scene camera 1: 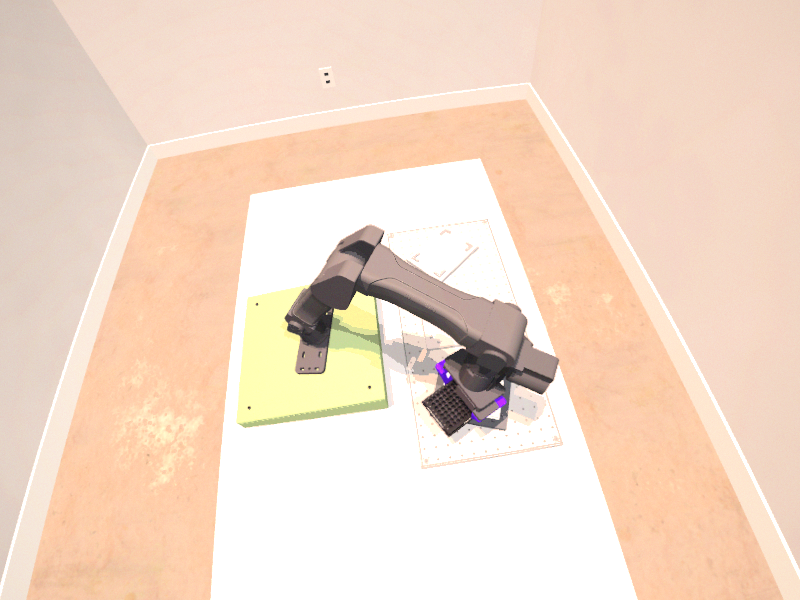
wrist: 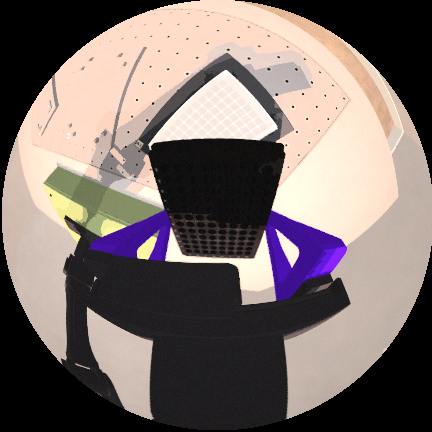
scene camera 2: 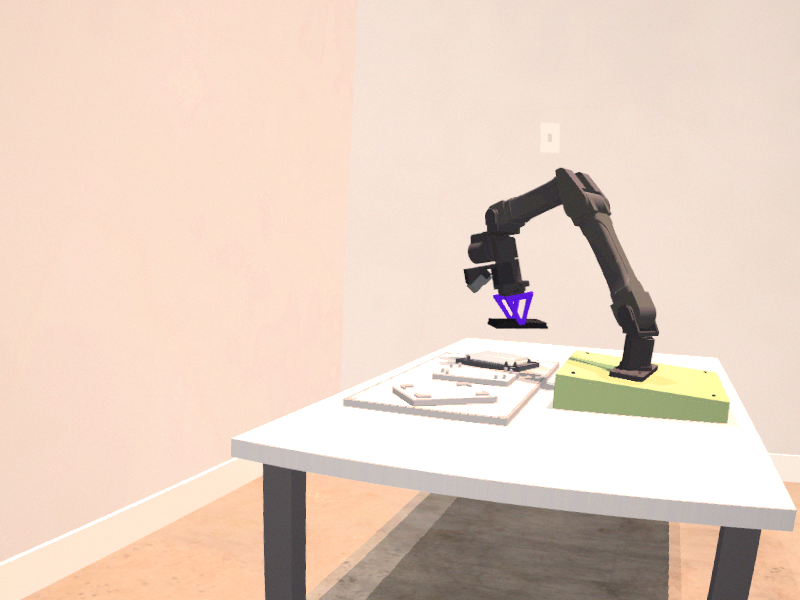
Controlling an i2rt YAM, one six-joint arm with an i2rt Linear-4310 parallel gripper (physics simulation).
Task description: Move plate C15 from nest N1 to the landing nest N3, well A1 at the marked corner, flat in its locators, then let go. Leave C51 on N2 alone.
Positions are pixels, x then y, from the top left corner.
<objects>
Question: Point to a black perforated block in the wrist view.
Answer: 218,193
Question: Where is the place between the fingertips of my gripper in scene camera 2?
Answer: At 517,323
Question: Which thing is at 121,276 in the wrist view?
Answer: My gripper.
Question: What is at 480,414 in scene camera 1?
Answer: My gripper.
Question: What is my gripper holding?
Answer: A black perforated block.
</objects>
